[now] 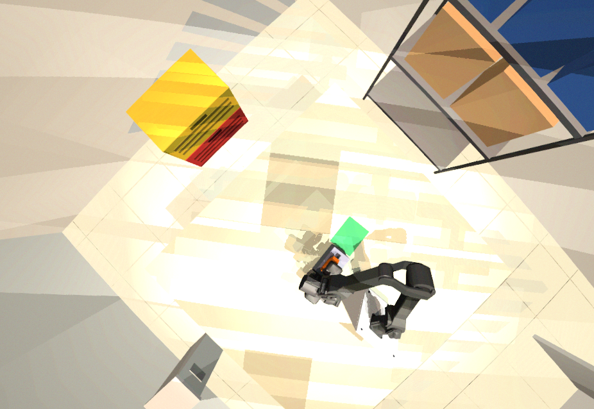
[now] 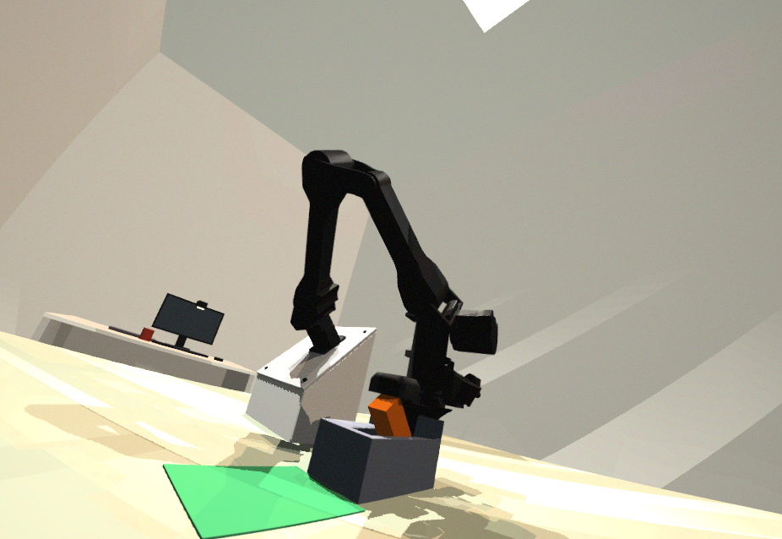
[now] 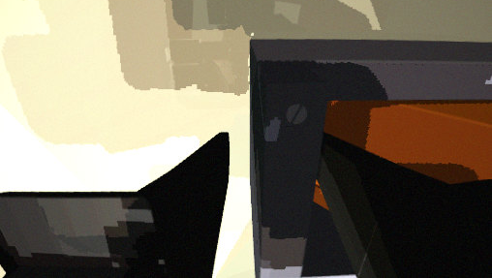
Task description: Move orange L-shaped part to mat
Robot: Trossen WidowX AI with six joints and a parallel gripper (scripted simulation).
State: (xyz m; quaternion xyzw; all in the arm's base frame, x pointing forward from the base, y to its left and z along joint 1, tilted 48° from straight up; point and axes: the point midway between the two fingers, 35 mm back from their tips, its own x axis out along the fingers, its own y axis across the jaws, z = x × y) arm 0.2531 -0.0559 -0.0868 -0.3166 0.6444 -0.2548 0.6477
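Now: the orange L-shaped part 5 cm to the right of my gripper tip and 1 cm above it. Round my gripper tip: green mat: 1 cm ahead, 22 cm to the right, 5 cm below.
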